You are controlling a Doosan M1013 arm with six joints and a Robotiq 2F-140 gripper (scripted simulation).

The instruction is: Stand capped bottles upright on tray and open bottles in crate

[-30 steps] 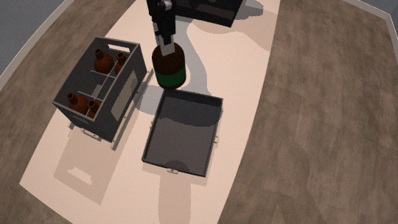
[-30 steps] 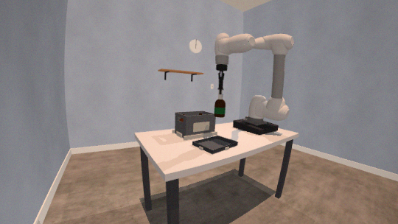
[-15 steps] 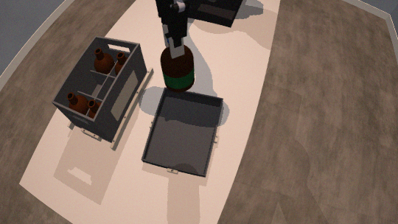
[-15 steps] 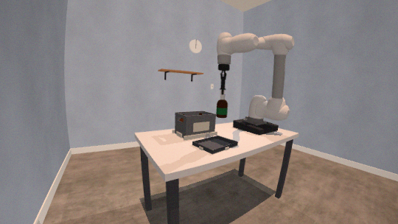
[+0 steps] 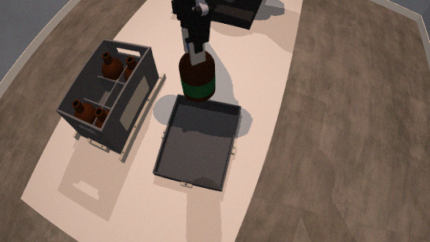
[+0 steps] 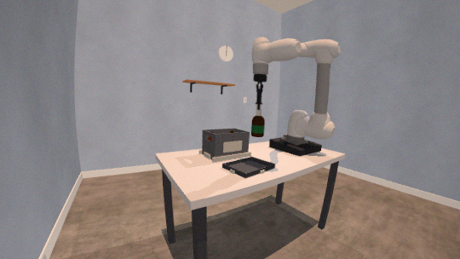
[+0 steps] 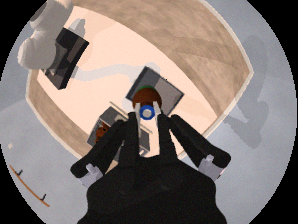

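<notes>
Right now the bottle is 7 cm below my hand. The rest, counted from my hand: dark tray 32 cm below, 5 cm ahead, 1 cm to the left; dark grey crate 27 cm to the right, 25 cm below, 5 cm ahead.
</notes>
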